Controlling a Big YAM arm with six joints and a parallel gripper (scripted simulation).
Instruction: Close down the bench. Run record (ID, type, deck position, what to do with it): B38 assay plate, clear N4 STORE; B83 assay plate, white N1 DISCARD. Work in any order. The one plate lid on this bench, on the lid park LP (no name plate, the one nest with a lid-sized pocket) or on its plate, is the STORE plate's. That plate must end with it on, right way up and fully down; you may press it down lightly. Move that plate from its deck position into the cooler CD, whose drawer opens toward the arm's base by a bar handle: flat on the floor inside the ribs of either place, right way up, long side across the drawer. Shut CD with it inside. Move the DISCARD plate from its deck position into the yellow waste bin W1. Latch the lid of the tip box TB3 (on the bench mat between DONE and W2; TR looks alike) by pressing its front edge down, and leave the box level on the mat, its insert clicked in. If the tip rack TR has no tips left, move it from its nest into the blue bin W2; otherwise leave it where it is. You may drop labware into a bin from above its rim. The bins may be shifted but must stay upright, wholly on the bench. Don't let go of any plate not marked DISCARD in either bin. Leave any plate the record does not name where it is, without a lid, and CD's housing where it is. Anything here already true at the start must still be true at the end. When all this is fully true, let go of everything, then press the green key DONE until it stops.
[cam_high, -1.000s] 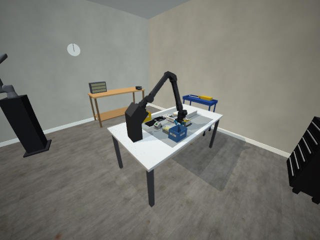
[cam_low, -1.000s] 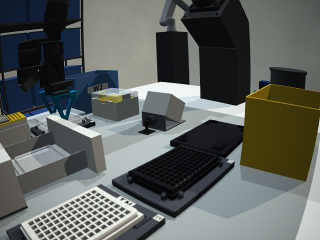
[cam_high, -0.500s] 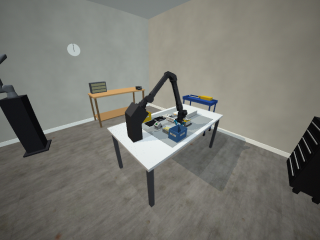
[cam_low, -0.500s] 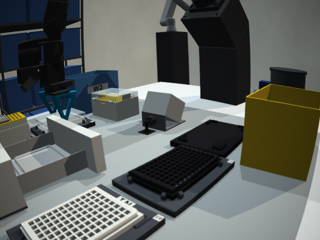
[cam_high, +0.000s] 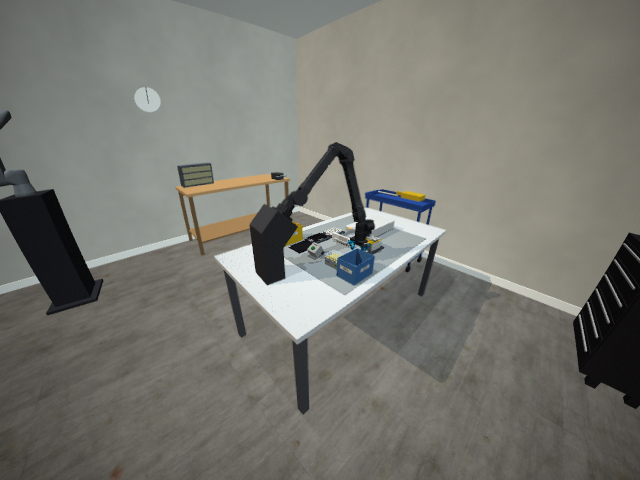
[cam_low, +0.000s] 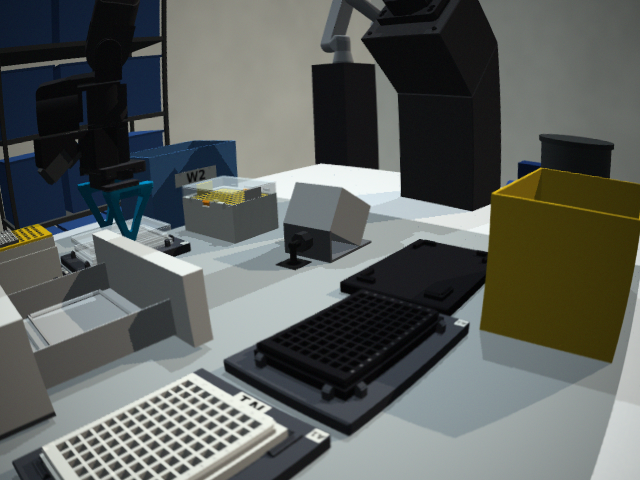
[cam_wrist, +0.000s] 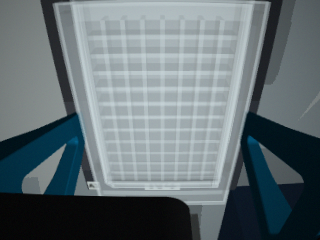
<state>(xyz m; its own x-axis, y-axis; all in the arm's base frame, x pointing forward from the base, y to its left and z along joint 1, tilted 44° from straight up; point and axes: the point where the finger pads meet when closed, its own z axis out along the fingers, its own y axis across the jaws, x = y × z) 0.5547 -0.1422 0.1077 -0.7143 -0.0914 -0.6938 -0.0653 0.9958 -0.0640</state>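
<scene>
Right now the clear plate is 2 cm below my hand. Also, from my hand: tip rack TR (16 cm ahead, 2 cm to the left, 2 cm above); tip box TB3 (18 cm behind, 1 cm to the left); clear plate lid (right at my hand).
</scene>
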